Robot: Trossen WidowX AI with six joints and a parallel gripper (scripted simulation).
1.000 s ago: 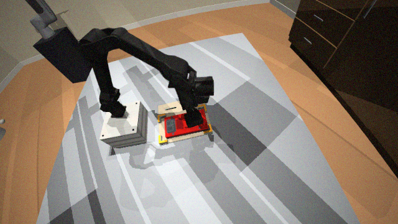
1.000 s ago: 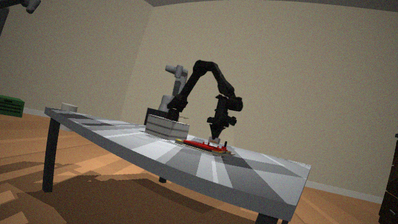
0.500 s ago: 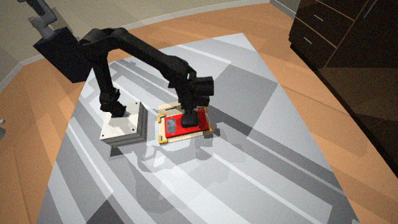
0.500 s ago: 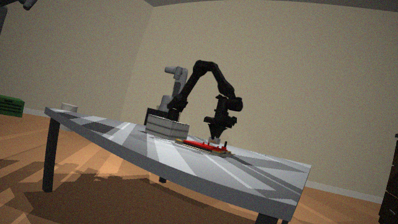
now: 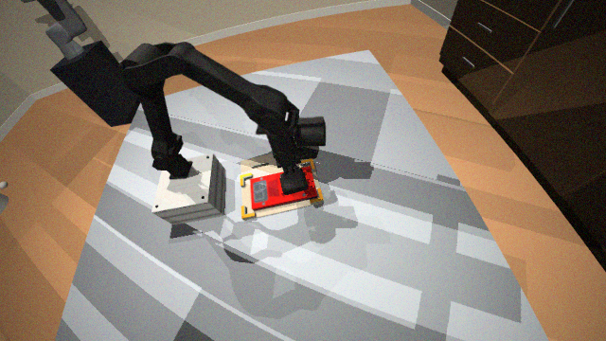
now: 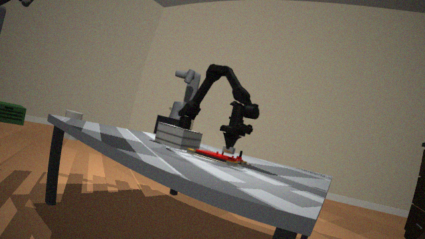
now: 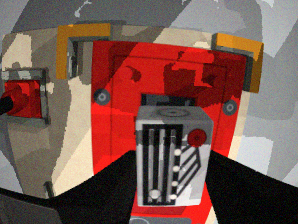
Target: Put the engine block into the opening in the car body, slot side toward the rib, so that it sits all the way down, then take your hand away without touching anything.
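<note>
Now: gripper tip 10 mm above the grey engine block.
</note>
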